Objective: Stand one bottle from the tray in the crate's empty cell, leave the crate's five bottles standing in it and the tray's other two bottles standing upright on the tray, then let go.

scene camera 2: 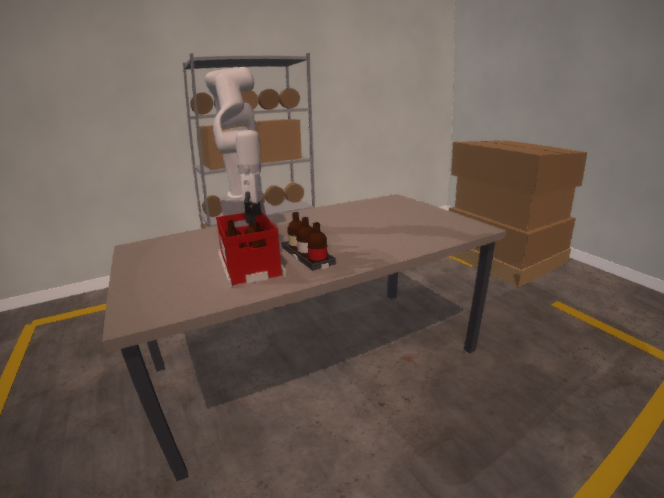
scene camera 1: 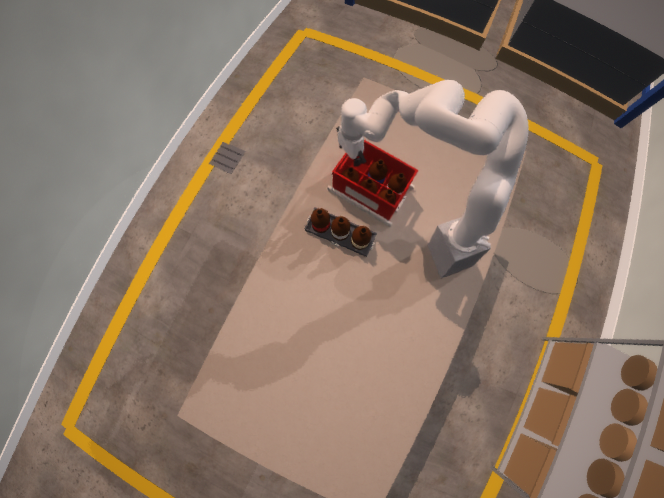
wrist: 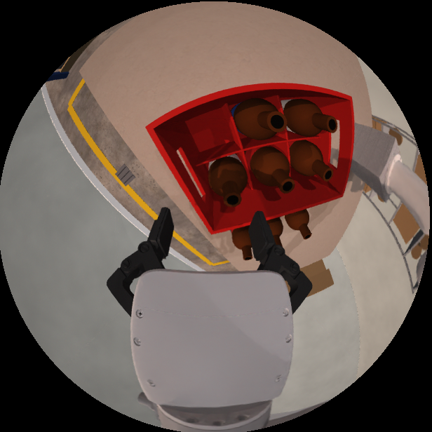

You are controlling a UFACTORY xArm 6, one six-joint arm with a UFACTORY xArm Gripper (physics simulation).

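Places are measured from the arm's base along level axes (x up, y ahead, z left), in centimetres.
Where they show: gripper, fingertip midpoint: (scene camera 2: pixel 253 219) (scene camera 1: pixel 350 155); arm's base at its link origin: (scene camera 2: pixel 240 193) (scene camera 1: pixel 464 236).
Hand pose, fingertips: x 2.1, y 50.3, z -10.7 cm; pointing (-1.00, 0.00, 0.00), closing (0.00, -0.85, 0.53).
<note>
Each offset is from my fingertips to the top centre of the thing. Level surfaces: height alone.
The red crate @(dx -4.1, dy -10.7, dz -0.3 cm) (scene camera 1: pixel 343 184) (scene camera 2: pixel 246 265) (wrist: pixel 320 200) holds five upright brown bottles; its empty cell (wrist: pixel 207 132) is at the upper left in the wrist view. Three bottles stand upright on the dark tray @(dx -19.0, dy -6.8, dz +23.0 cm) (scene camera 1: pixel 328 234) (scene camera 2: pixel 305 261) beside the crate: a red-labelled one @(dx -5.6, dy +1.8, dz +23.2 cm) (scene camera 1: pixel 320 219) (scene camera 2: pixel 316 243), a middle one @(dx -5.6, dy -6.7, dz +22.9 cm) (scene camera 1: pixel 340 227) (scene camera 2: pixel 304 235) with a white label, and a cream-labelled one @(dx -5.6, dy -15.6, dz +23.0 cm) (scene camera 1: pixel 361 235) (scene camera 2: pixel 293 230). My gripper (scene camera 1: pixel 359 159) (scene camera 2: pixel 252 211) (wrist: pixel 211 218) is open and empty, above the crate near its rim. The tray is mostly hidden behind the crate wall in the wrist view.
The crate and tray stand on the table @(dx -21.6 cm) (scene camera 1: pixel 332 348) (scene camera 2: pixel 375 230). The arm's base (scene camera 1: pixel 447 251) (wrist: pixel 372 160) is mounted to the right of the crate in scene camera 1. The crate's walls and cell dividers stand around its bottles. A shelf rack (scene camera 2: pixel 246 58) and stacked boxes (scene camera 2: pixel 498 187) are off the table.
</note>
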